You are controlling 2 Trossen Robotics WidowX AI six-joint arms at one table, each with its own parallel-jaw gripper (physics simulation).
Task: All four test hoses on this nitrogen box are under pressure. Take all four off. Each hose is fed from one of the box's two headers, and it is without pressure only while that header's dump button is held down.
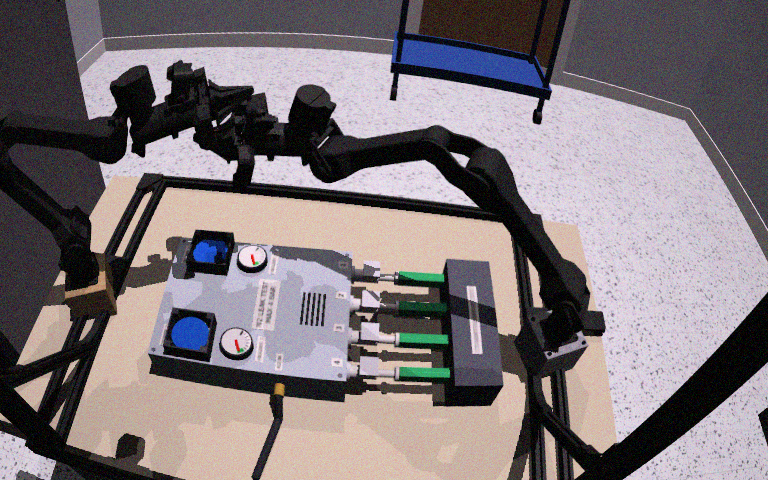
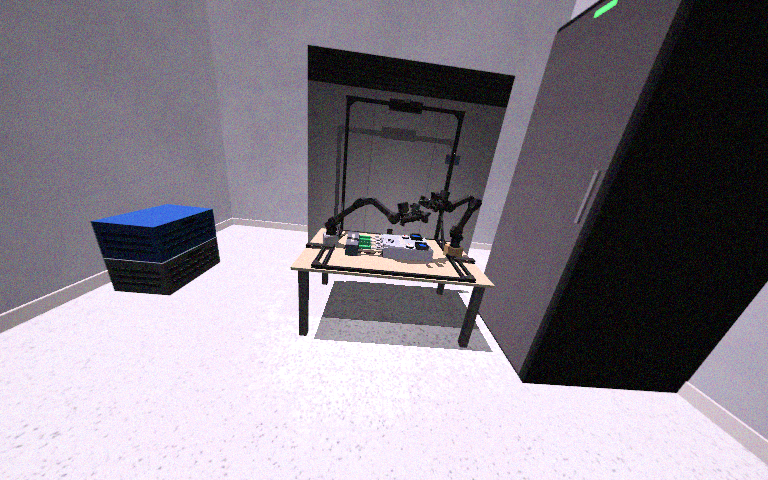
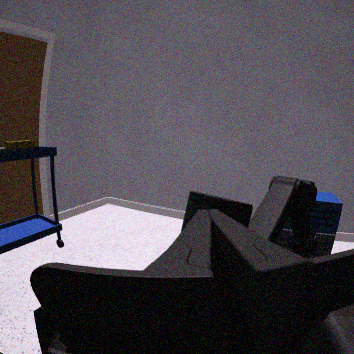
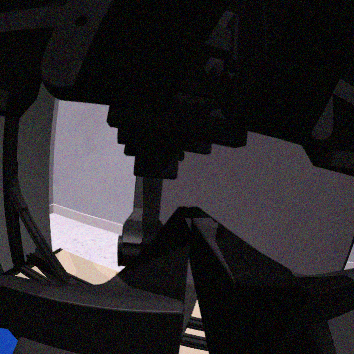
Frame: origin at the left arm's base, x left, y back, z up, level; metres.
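Where they show: left gripper, fingertip midpoint: [image 1: 253, 89] [image 2: 418, 201] [image 3: 206, 218]; right gripper, fingertip midpoint: [image 1: 193, 137] [image 2: 430, 213] [image 4: 186, 216]; left arm's base, link origin: [image 1: 84, 274] [image 2: 454, 246]; right arm's base, link origin: [image 1: 558, 331] [image 2: 330, 233].
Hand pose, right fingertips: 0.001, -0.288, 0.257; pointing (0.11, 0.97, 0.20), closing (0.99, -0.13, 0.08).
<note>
Each offset is from my right fingertips to the centre of the thing, as dx, dy, dz. "*": to the spot under its first point. Level surfaces: height alone.
The grey nitrogen box [image 1: 296, 329] [image 2: 403, 249] lies on the table {dz -0.341} [image 1: 411, 238]. It has two blue dump buttons, one at the back {* -0.027, -0.004, -0.245} [image 1: 211, 250] and one at the front {* -0.206, +0.072, -0.245} [image 1: 190, 334], each beside a gauge. Several green hoses [image 1: 420, 277] [image 1: 424, 372] [image 2: 364, 240] run from its right side, all still plugged in, into a dark block {* -0.325, -0.402, -0.260} [image 1: 473, 329]. My right gripper [image 1: 220, 138] [image 2: 425, 216] [image 4: 186, 216] is shut and empty, raised high over the back button. My left gripper [image 1: 246, 90] [image 2: 423, 202] [image 3: 206, 218] is shut and empty, just above it.
A black cable with a yellow fitting {* -0.320, -0.055, -0.292} [image 1: 279, 389] leaves the box's front edge. A black frame rail [image 1: 382, 200] runs along the table's back and right. A blue cart [image 1: 468, 62] [image 3: 24, 230] stands behind, a blue-topped stack [image 2: 173, 229] to one side, and a tall cabinet [image 2: 573, 190] beside the table.
</note>
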